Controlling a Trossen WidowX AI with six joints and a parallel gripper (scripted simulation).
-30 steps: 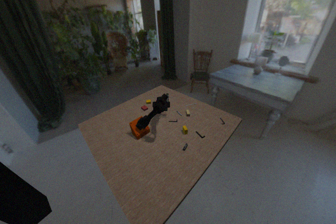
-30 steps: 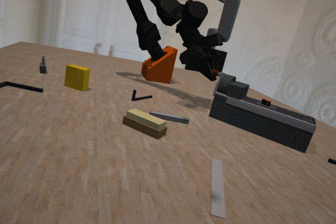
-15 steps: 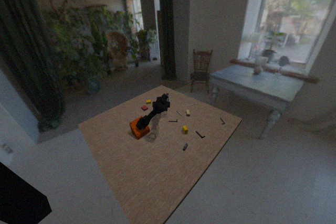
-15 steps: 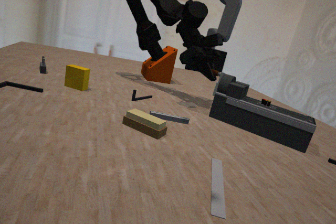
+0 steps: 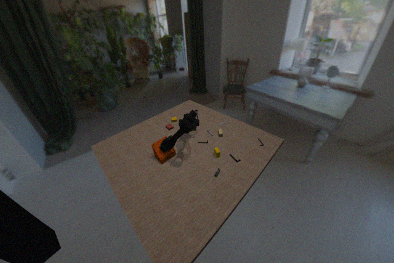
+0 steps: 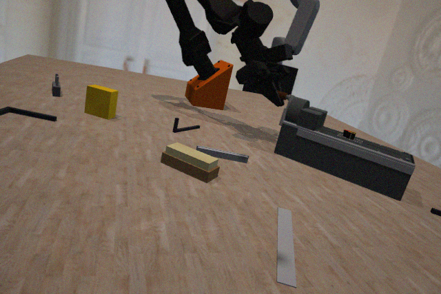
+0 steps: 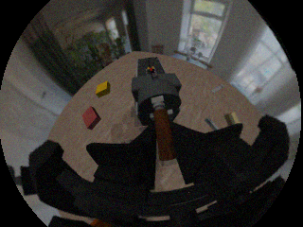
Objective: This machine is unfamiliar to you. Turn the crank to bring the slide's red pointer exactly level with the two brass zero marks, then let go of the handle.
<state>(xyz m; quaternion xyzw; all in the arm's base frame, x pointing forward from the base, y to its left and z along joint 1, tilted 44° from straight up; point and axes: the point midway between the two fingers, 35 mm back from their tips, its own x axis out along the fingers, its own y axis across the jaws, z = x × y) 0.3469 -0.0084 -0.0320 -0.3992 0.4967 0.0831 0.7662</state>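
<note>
Right now my gripper tip is 2 cm past the brown crank handle, 1 cm to the left of it and 2 cm below it. Also, from my gripper tip: red pointer 13 cm ahead, 8 cm to the left, 1 cm below; then red block 7 cm behind, 24 cm to the left, 8 cm below; then grey bar 8 cm ahead, 17 cm to the right, 9 cm below.
</note>
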